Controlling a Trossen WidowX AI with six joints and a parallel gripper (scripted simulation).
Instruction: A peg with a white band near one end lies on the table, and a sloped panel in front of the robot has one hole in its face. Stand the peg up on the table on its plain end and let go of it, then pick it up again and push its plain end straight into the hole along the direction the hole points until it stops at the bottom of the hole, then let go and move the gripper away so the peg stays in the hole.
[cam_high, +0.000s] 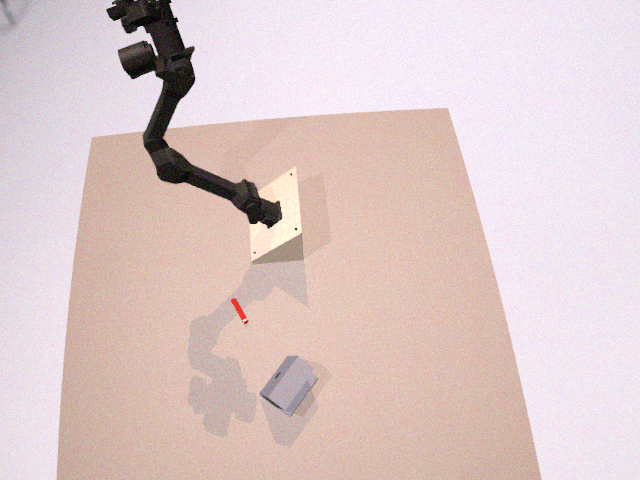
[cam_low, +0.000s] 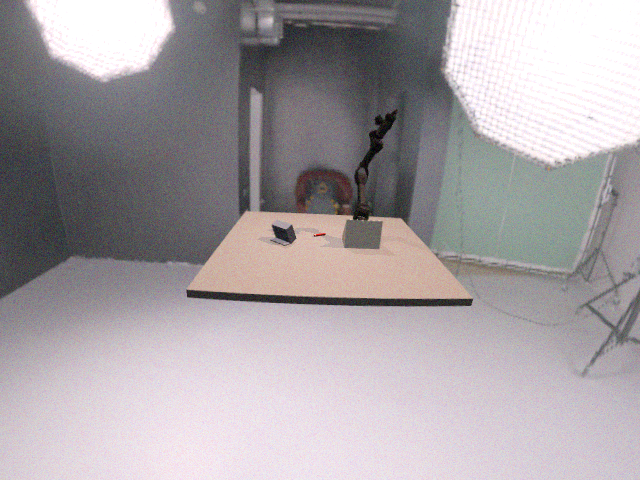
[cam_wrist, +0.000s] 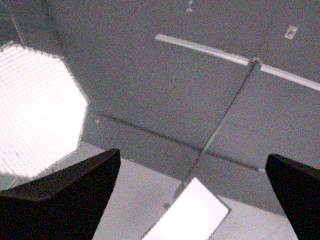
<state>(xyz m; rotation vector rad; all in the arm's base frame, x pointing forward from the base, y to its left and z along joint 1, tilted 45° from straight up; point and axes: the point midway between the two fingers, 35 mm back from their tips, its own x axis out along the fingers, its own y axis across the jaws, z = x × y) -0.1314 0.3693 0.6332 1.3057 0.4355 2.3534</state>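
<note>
Right now my gripper tip is 46 cm short of the red peg, 6 cm to the right of it and 82 cm above it. Also, from my gripper tip: grey sloped panel 68 cm ahead, 15 cm to the left, 77 cm below.
</note>
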